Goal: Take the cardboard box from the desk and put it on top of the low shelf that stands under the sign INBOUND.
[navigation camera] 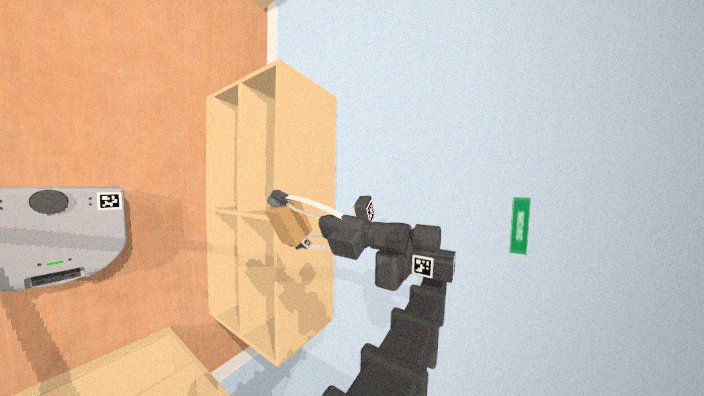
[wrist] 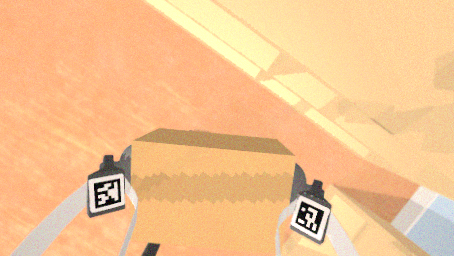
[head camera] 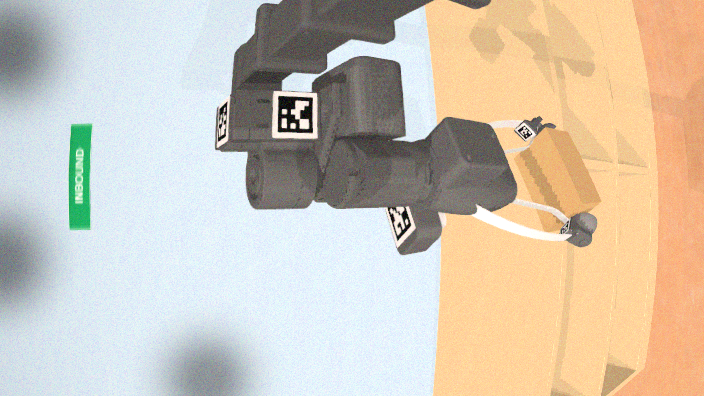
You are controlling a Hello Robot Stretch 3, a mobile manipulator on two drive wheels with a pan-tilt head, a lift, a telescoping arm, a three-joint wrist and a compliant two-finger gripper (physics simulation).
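Places are measured from the robot's base along level axes (x right, y ahead, z up), in centimetres.
Pixels of known places: robot's base at its link origin: (navigation camera: pixel 50 200).
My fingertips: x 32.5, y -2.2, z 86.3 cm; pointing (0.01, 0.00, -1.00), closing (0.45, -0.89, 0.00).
Ahead of a thing's pixels: the offset from my fingertips to its top centre. Level surfaces: height alone.
The cardboard box @(dy +0.0, dx +0.1, dz +5.5 cm) (head camera: pixel 562 172) (navigation camera: pixel 290 225) (wrist: pixel 212 215) is light brown with a darker zigzag band in the wrist view. My gripper (head camera: pixel 559 177) (navigation camera: pixel 290 221) (wrist: pixel 213 171) is shut on it, one finger on each side. The low shelf @(dz -25.3 cm) (head camera: pixel 500 310) (navigation camera: pixel 305 135) (wrist: pixel 360 40) is pale wood with open compartments in front. In the head and navigation views the box overlaps the shelf's front top edge, turned at an angle. The gripper's shadow falls apart from it on the shelf top. The exact height gap is unclear. The green INBOUND sign @(dy -5.2, dx +59.0, dz +56.3 cm) (head camera: pixel 80 177) (navigation camera: pixel 520 225) is on the wall above the shelf.
The pale blue wall (head camera: pixel 150 300) (navigation camera: pixel 600 125) stands behind the shelf. My grey base (navigation camera: pixel 60 240) is on the orange floor @(dz -86.2 cm) (navigation camera: pixel 125 100) in front of it. Another pale wooden unit (navigation camera: pixel 150 360) stands at the lower left of the navigation view, near the shelf's end.
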